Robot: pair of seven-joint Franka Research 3 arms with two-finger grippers.
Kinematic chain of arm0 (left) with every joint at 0, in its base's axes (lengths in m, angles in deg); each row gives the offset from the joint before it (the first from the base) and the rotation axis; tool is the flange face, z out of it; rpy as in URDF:
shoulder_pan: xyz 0 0 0.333 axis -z
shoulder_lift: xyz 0 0 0 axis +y
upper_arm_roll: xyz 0 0 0.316 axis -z
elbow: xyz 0.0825 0 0 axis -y
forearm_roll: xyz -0.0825 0 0.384 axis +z
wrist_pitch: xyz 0 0 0 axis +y
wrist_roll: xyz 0.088 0 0 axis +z
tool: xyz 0 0 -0.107 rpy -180 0 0
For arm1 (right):
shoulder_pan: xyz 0 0 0.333 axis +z
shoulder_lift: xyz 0 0 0 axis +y
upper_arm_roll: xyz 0 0 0.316 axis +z
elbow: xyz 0.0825 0 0 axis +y
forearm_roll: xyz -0.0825 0 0.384 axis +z
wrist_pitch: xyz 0 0 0 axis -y
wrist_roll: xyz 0.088 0 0 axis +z
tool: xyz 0 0 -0.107 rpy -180 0 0
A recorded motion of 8 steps. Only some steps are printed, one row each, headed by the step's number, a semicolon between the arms.
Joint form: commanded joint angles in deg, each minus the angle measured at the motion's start. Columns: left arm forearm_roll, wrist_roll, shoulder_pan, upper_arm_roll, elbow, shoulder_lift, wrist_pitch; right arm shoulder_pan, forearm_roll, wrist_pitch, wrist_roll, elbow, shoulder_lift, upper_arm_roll.
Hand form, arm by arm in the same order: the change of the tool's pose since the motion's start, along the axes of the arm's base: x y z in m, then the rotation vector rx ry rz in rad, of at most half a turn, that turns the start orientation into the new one. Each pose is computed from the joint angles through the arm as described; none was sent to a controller.
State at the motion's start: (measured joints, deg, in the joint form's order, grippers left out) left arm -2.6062 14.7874 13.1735 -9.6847 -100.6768 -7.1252 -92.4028; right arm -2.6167 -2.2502 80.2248 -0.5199 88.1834 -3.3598 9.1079
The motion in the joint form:
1: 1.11 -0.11 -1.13 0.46 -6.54 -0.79 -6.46; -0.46 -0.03 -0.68 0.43 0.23 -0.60 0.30
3: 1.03 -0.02 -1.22 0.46 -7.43 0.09 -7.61; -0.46 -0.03 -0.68 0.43 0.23 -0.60 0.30
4: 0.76 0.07 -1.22 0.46 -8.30 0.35 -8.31; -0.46 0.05 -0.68 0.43 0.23 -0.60 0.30
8: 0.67 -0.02 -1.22 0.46 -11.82 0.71 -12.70; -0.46 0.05 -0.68 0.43 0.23 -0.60 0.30
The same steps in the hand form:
1: 0.0011 0.0077 -0.0377 0.0177 -0.0134 0.0116; -0.0045 -0.0014 0.0026 -0.0025 0.0057 0.0040
3: 0.0053 0.0075 -0.0513 0.0195 -0.0027 0.0155; -0.0045 -0.0014 0.0026 -0.0025 0.0057 0.0040
4: 0.0059 0.0068 -0.0598 0.0162 0.0051 0.0183; -0.0046 -0.0013 0.0025 -0.0011 0.0059 0.0041
8: 0.0079 0.0063 -0.0859 0.0157 -0.0039 0.0199; -0.0046 -0.0013 0.0025 -0.0011 0.0059 0.0041

